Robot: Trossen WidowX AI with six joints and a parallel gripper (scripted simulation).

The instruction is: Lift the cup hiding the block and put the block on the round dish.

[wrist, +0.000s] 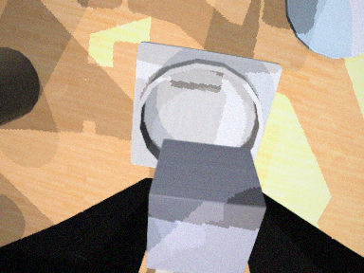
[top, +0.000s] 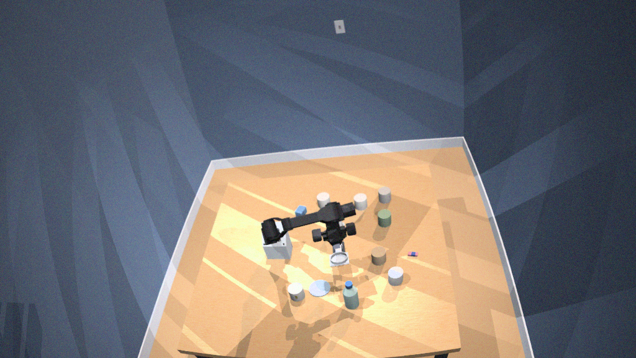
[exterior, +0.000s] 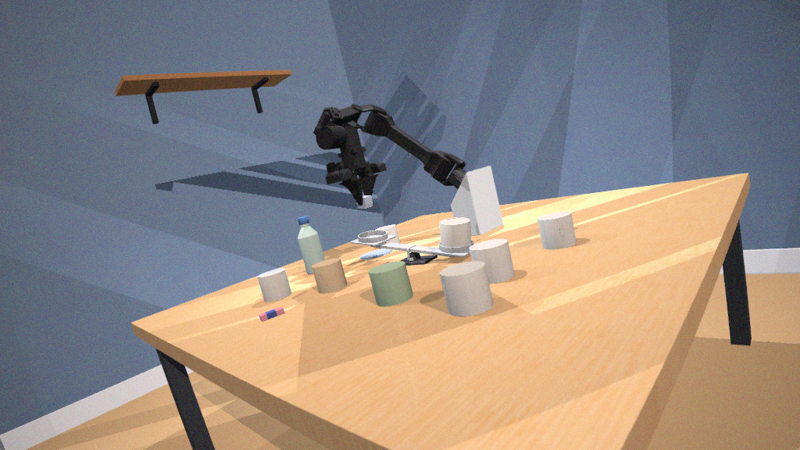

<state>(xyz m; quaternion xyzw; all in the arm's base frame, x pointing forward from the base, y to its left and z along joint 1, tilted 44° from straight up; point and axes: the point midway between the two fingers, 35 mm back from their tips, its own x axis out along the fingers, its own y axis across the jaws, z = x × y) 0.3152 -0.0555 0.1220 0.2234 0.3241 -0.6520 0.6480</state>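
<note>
Now: the round pale-blue dish 170 mm below my gripper tip, 120 mm to the right of it and 100 mm behind it. Also, from my gripper tip: bottle: 230 mm to the right, 60 mm below, 50 mm ahead; grey block: 10 mm above; small balance: 130 mm below, 120 mm to the left, 10 mm behind.
</note>
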